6 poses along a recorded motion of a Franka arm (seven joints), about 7 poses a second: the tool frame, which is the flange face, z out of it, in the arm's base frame.
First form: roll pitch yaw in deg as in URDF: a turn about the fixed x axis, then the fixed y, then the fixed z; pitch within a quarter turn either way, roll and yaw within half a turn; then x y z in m.
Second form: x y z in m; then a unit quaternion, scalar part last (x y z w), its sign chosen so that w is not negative. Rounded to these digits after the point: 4 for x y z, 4 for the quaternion.
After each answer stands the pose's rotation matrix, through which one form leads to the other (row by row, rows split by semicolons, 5 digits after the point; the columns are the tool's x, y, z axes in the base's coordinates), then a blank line. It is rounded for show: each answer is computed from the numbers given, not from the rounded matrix.
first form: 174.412 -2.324 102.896 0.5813 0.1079 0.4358
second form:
0.5813 0.1079 0.4358 0.6231 0.7803 0.0507 0.0145
-0.22300 0.97103 0.08591; 0.97398 0.21827 0.06107; 0.04055 0.09729 -0.99443

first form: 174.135 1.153 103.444 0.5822 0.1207 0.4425
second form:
0.5822 0.1207 0.4425 0.6182 0.7843 0.0339 0.0396
-0.23245 0.96703 0.10404; 0.97240 0.23328 0.00429; -0.02012 0.10216 -0.99456

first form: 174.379 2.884 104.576 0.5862 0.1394 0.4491
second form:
0.5862 0.1394 0.4491 0.6098 0.7906 0.0234 0.0499
-0.25135 0.96192 0.10740; 0.96659 0.25522 -0.02381; -0.05031 0.09782 -0.99393

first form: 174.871 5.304 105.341 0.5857 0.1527 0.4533
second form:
0.5857 0.1527 0.4533 0.6035 0.7948 0.0075 0.0639
-0.26343 0.95832 0.11057; 0.96024 0.27147 -0.06514; -0.09244 0.08902 -0.99173

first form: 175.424 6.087 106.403 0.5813 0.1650 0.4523
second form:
0.5813 0.1650 0.4523 0.5960 0.8002 0.0001 0.0664
-0.28080 0.95385 0.10638; 0.95389 0.28961 -0.07887; -0.10604 0.07933 -0.99119

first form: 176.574 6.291 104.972 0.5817 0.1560 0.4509
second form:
0.5817 0.1560 0.4509 0.6065 0.7927 -0.0097 0.0617
-0.25679 0.96263 0.08599; 0.96023 0.26421 -0.09023; -0.10958 0.05940 -0.99220

